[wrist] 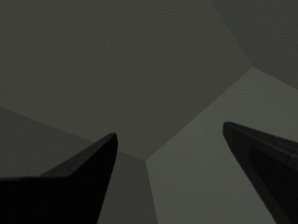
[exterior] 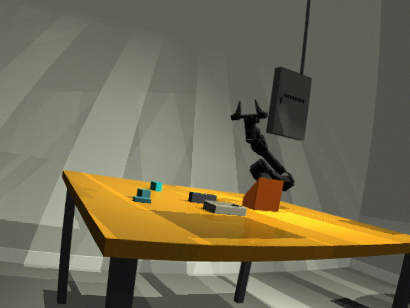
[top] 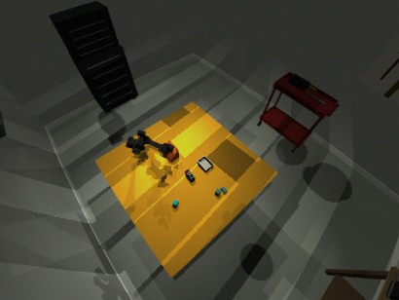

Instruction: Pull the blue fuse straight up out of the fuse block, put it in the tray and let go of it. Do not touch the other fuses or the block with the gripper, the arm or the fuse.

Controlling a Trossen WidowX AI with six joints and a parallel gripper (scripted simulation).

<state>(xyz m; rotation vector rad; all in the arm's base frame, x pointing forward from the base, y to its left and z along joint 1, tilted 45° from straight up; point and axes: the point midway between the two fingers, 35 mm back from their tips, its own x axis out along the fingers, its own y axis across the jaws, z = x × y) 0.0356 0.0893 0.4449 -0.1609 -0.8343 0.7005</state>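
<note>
Now: gripper tip 50 cm above the blue fuse, 33 cm short of it and 18 cm to the right of it. The rest, counted from my gripper tip: white fuse: 50 cm below, 29 cm ahead, 19 cm to the left; then yellow fuse: 50 cm below, 31 cm ahead, 18 cm to the left; then red fuse: 50 cm below, 28 cm ahead, 19 cm to the left.
</note>
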